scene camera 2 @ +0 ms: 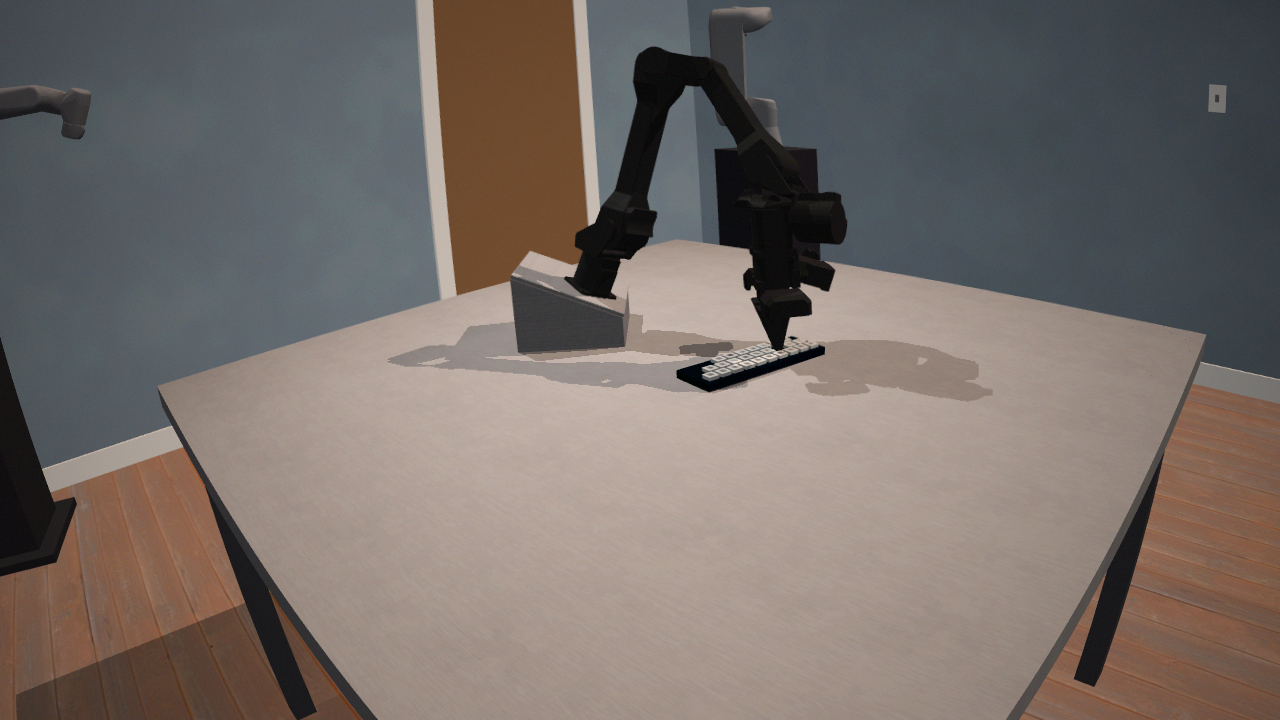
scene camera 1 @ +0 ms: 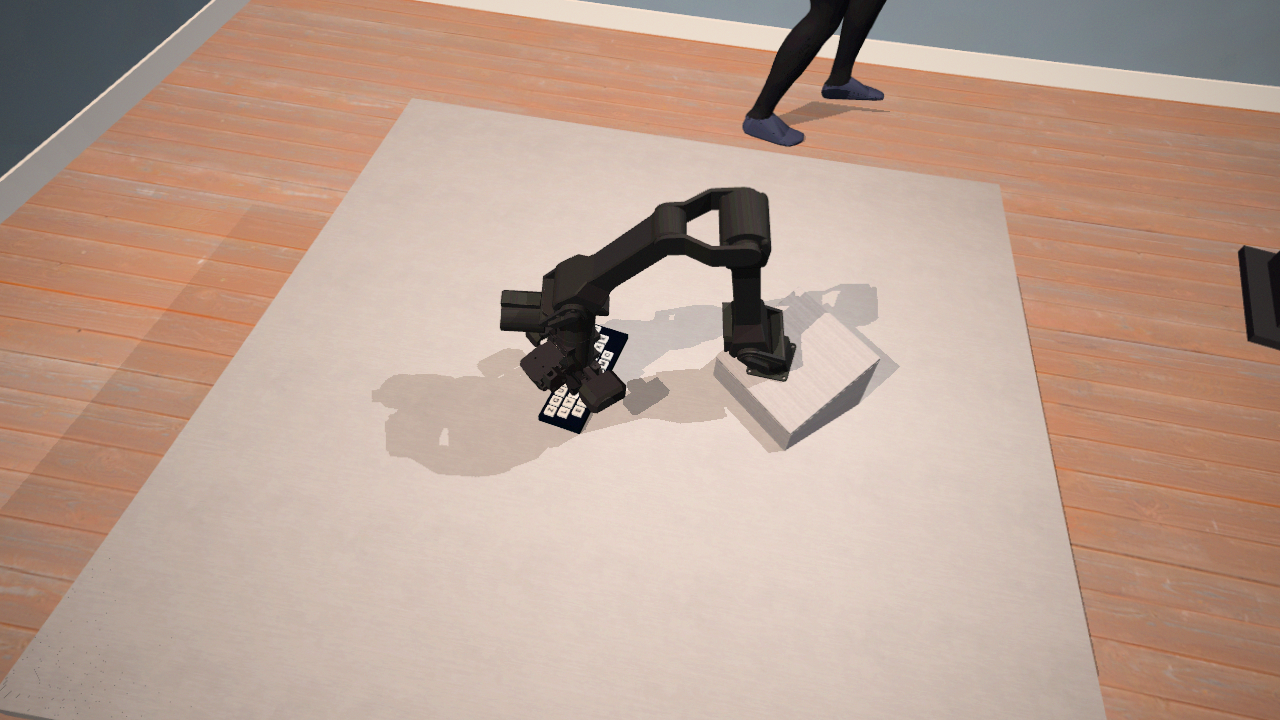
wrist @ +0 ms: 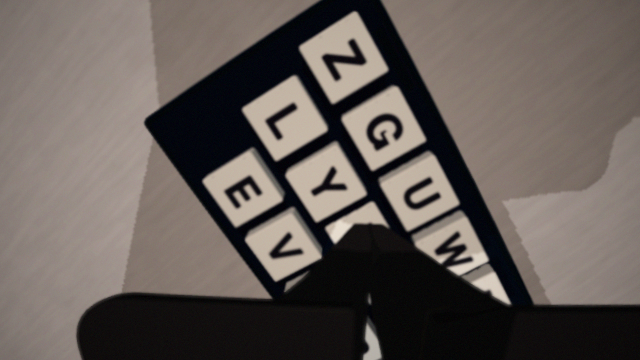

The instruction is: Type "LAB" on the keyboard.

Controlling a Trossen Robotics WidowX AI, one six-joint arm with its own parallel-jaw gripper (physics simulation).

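A small dark keyboard with white letter keys lies on the table. In the wrist view the L key is uncovered, with the Y key beside it in the same row. The key after Y is mostly covered by the fingertips, and its letter is hidden. My gripper is shut and empty, pointing down, its tips at that key's surface or very close to it. The A key cannot be made out; the arm and fingers hide part of the keyboard.
The arm's base stands on a pale wedge-shaped block on the grey table. A person's legs show on the floor beyond the table. Grey robot arms show in the background.
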